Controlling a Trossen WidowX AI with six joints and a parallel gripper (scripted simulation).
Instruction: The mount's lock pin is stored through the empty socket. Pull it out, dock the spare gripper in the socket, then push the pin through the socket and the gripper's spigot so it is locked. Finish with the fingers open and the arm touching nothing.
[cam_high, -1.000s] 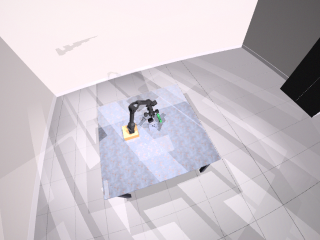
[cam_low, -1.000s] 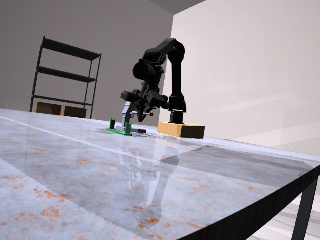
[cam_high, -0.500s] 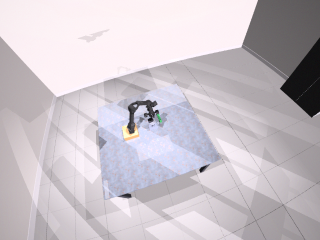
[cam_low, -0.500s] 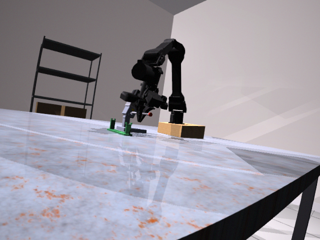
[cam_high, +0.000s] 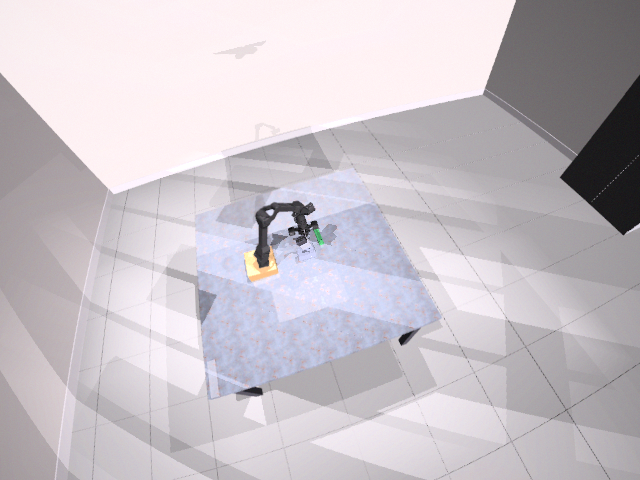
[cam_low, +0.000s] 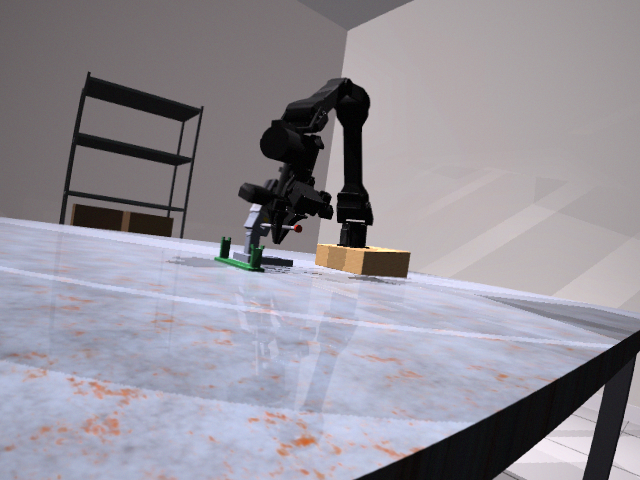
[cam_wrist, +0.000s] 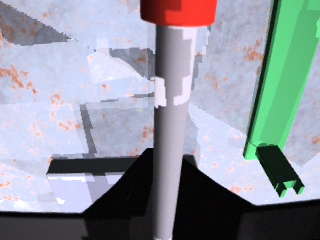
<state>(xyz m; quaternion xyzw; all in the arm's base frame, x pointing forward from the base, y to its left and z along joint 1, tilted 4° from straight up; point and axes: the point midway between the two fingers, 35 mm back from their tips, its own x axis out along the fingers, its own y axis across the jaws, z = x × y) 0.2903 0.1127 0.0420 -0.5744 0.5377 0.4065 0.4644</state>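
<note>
Right now the socket is 1 cm behind my gripper tip and 8 cm to the right of it. From my gripper tip the other things lie so: green mount (8 cm ahead, 2 cm to the left, 2 cm below); spare gripper (2 cm behind, 9 cm to the right, 7 cm above).
</note>
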